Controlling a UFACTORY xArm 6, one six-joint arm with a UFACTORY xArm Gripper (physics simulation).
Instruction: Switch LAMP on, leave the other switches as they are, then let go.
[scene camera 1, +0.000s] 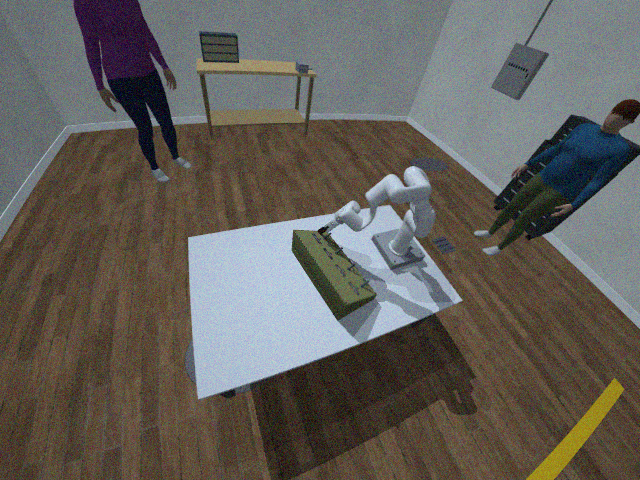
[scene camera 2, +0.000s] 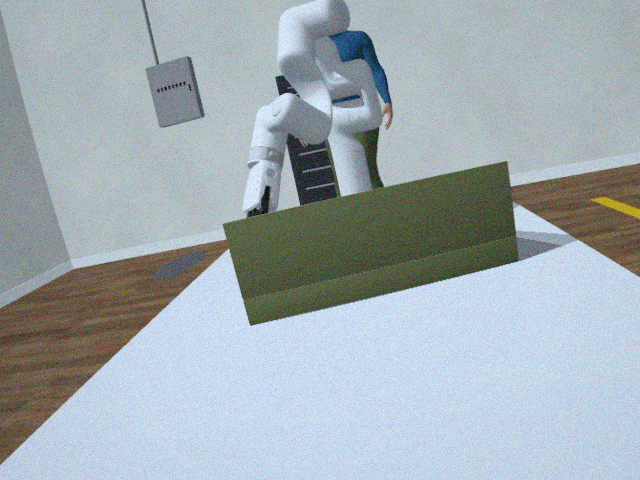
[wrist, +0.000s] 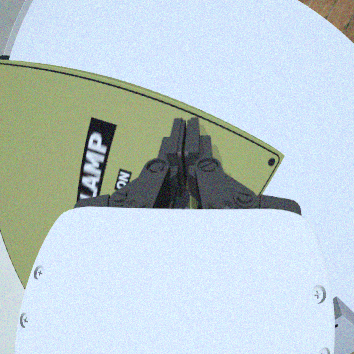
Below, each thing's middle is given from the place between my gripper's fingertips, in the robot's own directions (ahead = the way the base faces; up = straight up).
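There is an olive switch box (scene camera 2: 306, 258) that I can see, 23 cm to the left of my hand, 5 cm ahead of it and 2 cm below it.
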